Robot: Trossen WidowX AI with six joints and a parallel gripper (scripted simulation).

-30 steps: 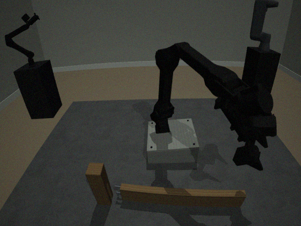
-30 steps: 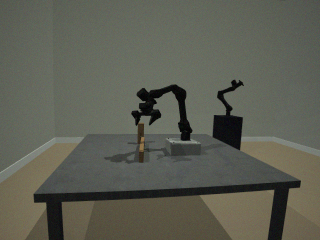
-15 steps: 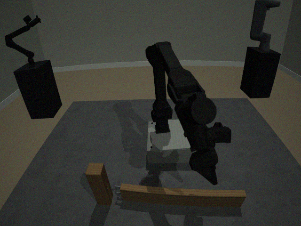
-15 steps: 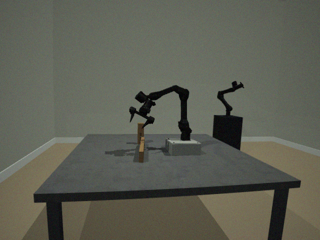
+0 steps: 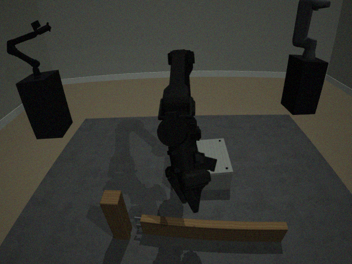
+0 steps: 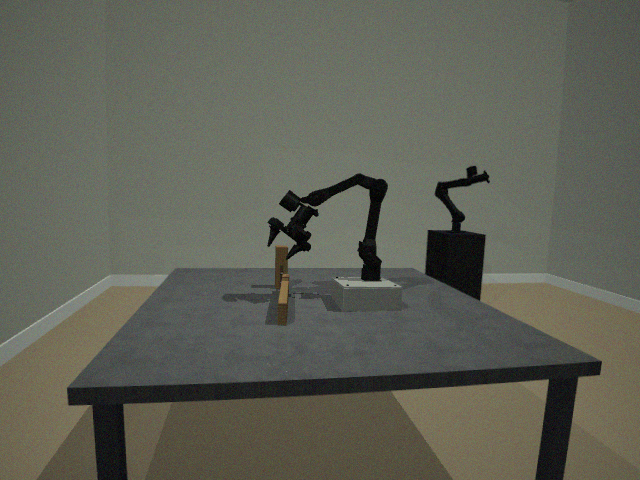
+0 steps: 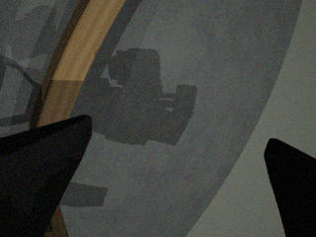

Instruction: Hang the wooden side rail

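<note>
My gripper tip is now 200 mm to the left of the wooden headboard post, 100 mm above it and 50 mm past it.
</note>
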